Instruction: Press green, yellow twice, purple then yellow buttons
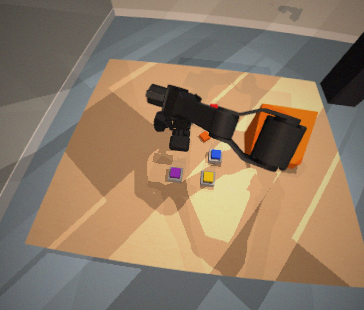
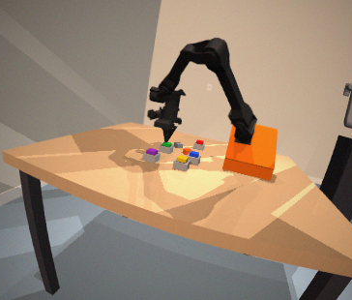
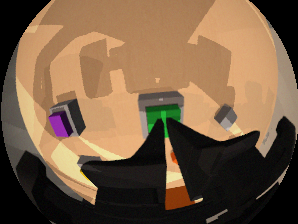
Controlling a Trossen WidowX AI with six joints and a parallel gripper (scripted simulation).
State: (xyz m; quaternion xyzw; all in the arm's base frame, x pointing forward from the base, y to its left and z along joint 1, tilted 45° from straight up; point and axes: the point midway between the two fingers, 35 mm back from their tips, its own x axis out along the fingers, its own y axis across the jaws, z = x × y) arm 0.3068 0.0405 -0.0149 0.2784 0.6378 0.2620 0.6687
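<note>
The green button lies 10 mm behind my gripper tip and 10 mm below it. Also, from my gripper tip: purple button: 10 mm ahead, 140 mm to the left, 10 mm below; blue button: 130 mm behind, 50 mm to the left, 10 mm below; small grey block: 30 mm behind, 110 mm to the right, 30 mm below.
</note>
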